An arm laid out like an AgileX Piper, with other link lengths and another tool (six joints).
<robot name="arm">
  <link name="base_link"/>
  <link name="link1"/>
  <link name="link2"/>
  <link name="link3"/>
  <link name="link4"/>
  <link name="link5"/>
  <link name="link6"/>
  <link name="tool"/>
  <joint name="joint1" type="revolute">
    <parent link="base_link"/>
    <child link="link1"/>
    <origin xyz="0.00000 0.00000 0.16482" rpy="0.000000 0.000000 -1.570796"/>
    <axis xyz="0 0 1"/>
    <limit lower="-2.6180" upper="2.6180"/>
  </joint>
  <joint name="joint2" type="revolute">
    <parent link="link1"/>
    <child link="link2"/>
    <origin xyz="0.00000 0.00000 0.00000" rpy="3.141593 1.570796 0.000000"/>
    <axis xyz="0 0 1"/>
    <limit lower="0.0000" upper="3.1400"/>
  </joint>
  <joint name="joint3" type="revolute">
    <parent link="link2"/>
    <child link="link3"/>
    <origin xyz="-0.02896 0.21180 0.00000" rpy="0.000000 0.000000 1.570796"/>
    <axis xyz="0 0 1"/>
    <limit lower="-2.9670" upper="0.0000"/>
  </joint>
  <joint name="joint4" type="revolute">
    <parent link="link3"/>
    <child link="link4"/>
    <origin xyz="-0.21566 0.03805 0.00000" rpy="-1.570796 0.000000 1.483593"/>
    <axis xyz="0 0 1"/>
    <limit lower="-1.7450" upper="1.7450"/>
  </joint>
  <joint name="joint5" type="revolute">
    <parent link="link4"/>
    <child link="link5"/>
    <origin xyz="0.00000 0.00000 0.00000" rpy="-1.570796 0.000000 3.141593"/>
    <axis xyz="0 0 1"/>
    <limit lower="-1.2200" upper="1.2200"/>
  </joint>
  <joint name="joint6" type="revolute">
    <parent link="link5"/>
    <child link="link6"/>
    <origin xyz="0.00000 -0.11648 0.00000" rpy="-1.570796 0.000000 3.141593"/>
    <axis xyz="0 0 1"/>
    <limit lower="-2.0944" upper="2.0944"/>
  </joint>
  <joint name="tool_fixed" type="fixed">
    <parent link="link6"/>
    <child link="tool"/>
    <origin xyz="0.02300 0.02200 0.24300" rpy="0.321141 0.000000 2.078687"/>
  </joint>
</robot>
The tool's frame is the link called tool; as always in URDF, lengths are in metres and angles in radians.
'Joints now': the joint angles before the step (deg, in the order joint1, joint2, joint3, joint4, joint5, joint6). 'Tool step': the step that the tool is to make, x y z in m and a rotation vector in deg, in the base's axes. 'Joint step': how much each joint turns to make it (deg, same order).
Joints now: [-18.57 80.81 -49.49 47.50 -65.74 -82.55]
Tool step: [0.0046 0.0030 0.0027 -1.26 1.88 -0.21]
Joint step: [0.00 0.01 -0.22 -0.68 0.36 -2.01]
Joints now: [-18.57 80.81 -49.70 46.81 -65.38 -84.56]
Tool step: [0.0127 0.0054 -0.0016 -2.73 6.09 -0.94]
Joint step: [-0.01 0.01 -0.01 -1.06 1.35 -6.08]
